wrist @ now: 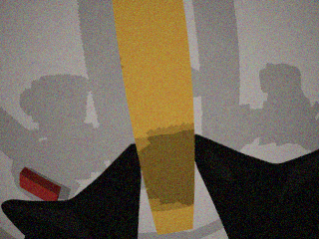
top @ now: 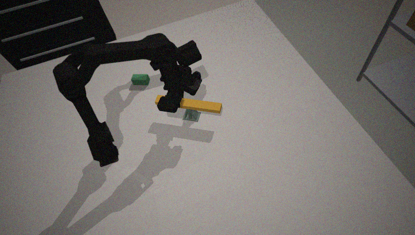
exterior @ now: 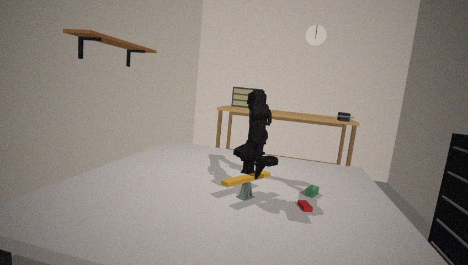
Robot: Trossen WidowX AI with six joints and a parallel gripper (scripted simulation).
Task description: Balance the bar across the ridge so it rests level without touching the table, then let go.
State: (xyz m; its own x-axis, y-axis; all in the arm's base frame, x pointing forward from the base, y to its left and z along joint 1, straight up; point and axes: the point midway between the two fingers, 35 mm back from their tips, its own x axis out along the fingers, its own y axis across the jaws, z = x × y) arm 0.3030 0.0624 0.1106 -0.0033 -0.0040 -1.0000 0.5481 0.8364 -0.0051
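The yellow bar lies 20 mm ahead of my gripper tip and 20 mm to the right of it. The rest, counted from my gripper tip: red block (30 mm ahead, 210 mm to the left, 70 mm below); green block (120 mm behind, 240 mm to the left, 60 mm below).
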